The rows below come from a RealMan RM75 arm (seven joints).
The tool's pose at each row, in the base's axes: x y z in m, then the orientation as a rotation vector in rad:
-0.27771, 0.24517, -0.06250, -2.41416, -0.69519, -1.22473
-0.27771, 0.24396, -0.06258, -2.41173, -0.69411, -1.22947
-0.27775, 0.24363, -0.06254, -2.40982, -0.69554, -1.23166
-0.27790, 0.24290, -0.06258, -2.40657, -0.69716, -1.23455
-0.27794, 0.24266, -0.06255, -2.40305, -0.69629, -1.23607
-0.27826, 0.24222, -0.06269, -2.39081, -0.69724, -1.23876
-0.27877, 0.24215, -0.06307, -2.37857, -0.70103, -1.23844
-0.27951, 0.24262, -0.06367, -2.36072, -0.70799, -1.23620
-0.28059, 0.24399, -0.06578, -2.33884, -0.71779, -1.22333
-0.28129, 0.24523, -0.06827, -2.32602, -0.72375, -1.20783
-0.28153, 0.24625, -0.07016, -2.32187, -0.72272, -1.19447
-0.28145, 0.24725, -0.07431, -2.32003, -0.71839, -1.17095
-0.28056, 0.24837, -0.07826, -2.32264, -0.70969, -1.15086
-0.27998, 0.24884, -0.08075, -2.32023, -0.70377, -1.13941
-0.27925, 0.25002, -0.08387, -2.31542, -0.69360, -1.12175
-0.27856, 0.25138, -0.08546, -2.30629, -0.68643, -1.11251
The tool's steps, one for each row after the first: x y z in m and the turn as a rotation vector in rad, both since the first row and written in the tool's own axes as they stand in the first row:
-0.00039, 0.00100, -0.00057, -0.00064, 0.00378, -0.00024
-0.00047, 0.00124, -0.00078, -0.00010, 0.00557, -0.00157
-0.00077, 0.00176, -0.00122, 0.00114, 0.00834, -0.00302
-0.00083, 0.00193, -0.00139, 0.00300, 0.01100, -0.00230
-0.00123, 0.00212, -0.00174, 0.01121, 0.01825, -0.00183
-0.00181, 0.00192, -0.00189, 0.02128, 0.02350, -0.00250
-0.00255, 0.00117, -0.00179, 0.03702, 0.03002, -0.00402
-0.00446, -0.00039, -0.00061, 0.06165, 0.03263, -0.00393
-0.00653, -0.00160, 0.00098, 0.08020, 0.03001, -0.00179
-0.00792, -0.00242, 0.00241, 0.09016, 0.02539, 0.00341
-0.01101, -0.00285, 0.00533, 0.10311, 0.01487, 0.01357
-0.01350, -0.00295, 0.00871, 0.11026, 0.00461, 0.02519
-0.01512, -0.00280, 0.01074, 0.11723, 0.00083, 0.03308
-0.01698, -0.00310, 0.01358, 0.12866, -0.00433, 0.04617
-0.01757, -0.00369, 0.01562, 0.13959, -0.00346, 0.05537

